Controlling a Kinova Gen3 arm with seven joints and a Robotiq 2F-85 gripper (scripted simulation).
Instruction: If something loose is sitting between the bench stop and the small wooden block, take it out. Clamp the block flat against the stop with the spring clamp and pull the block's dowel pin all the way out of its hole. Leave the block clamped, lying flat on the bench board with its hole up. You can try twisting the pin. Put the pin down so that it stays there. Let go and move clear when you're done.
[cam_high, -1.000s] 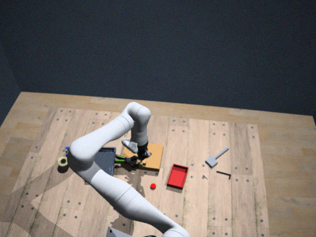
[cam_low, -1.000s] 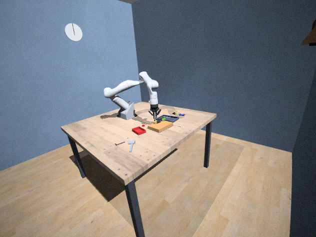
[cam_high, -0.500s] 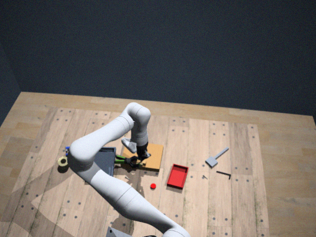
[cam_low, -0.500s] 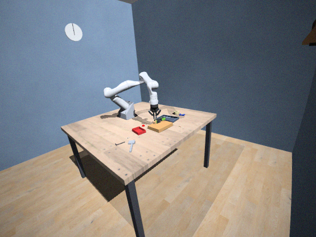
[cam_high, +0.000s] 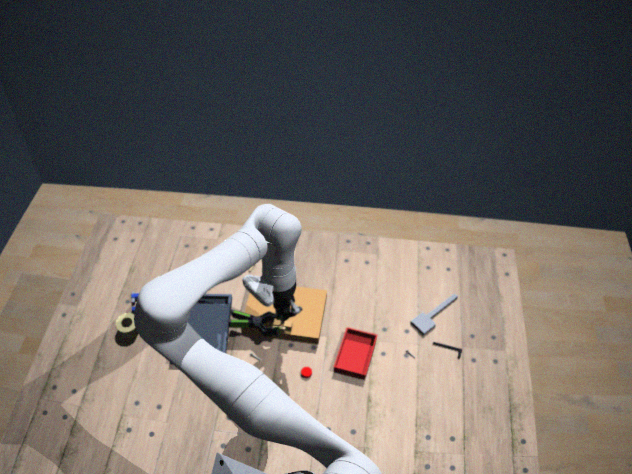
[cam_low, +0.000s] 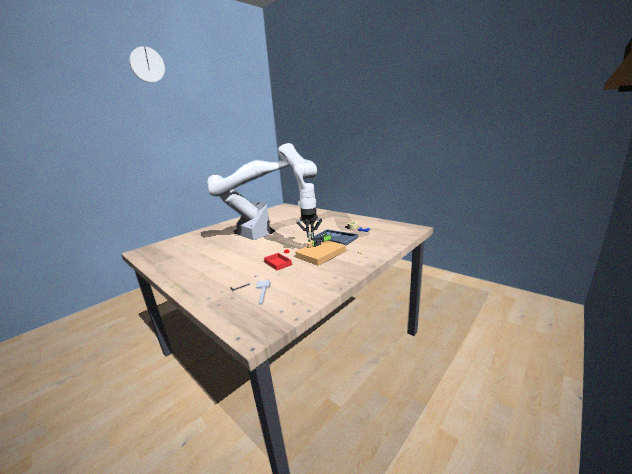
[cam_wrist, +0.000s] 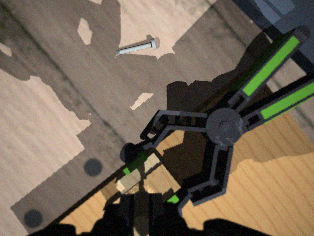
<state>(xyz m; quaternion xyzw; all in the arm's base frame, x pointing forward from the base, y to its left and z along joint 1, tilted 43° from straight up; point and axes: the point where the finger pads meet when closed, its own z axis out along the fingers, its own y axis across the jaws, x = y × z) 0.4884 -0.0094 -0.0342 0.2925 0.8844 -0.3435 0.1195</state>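
The dowel pin is 20 mm below my hand. The rest, counted from my hand: bench board (50 mm ahead, 10 mm to the left, 70 mm below); then wooden block (50 mm below); then red disc (100 mm behind, 80 mm to the right, 90 mm below).
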